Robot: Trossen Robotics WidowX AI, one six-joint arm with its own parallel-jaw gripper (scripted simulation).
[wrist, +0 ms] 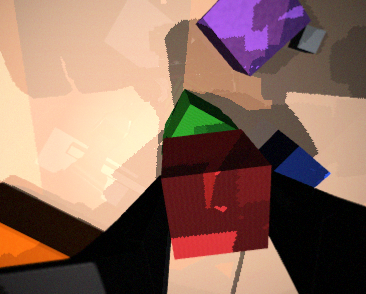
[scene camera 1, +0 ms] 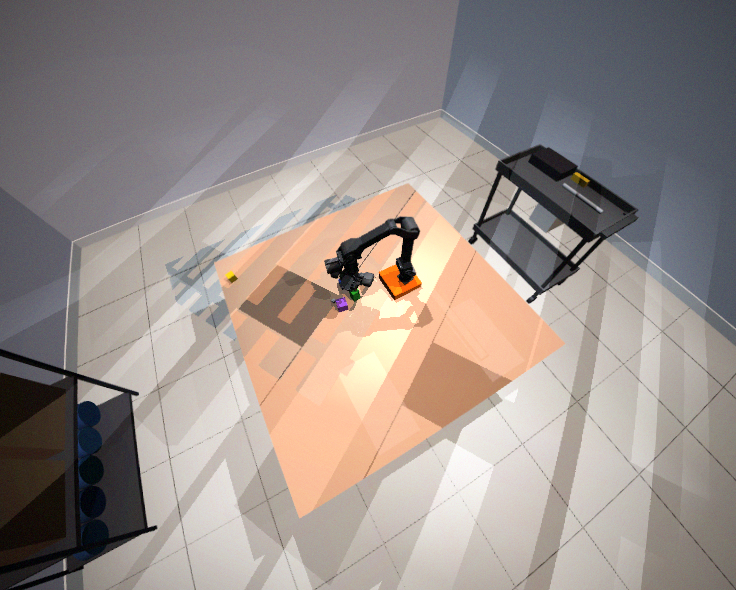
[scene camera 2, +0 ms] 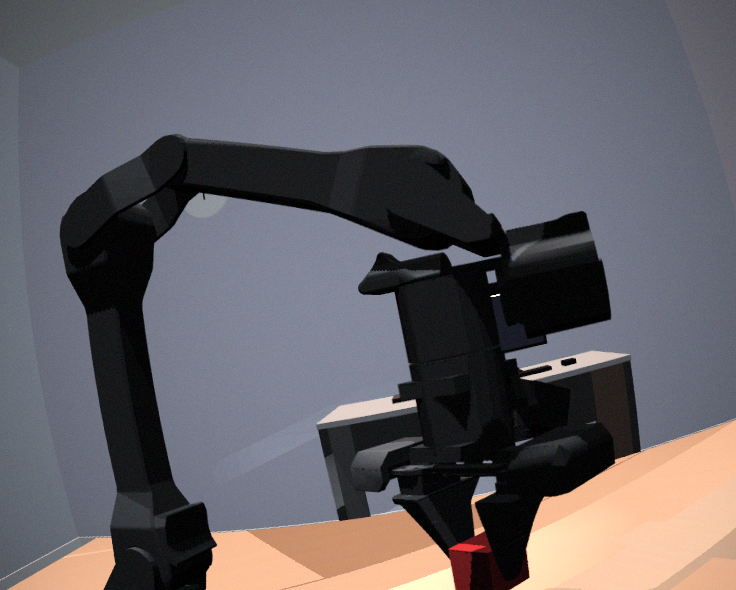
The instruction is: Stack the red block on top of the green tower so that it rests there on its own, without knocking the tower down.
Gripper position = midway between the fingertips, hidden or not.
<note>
The gripper [wrist: 207, 178] holds a red block [wrist: 216, 186]. Also in view: a blue block [wrist: 287, 158].
Scene camera 2 does not show the blue block: it is out of frame.
</note>
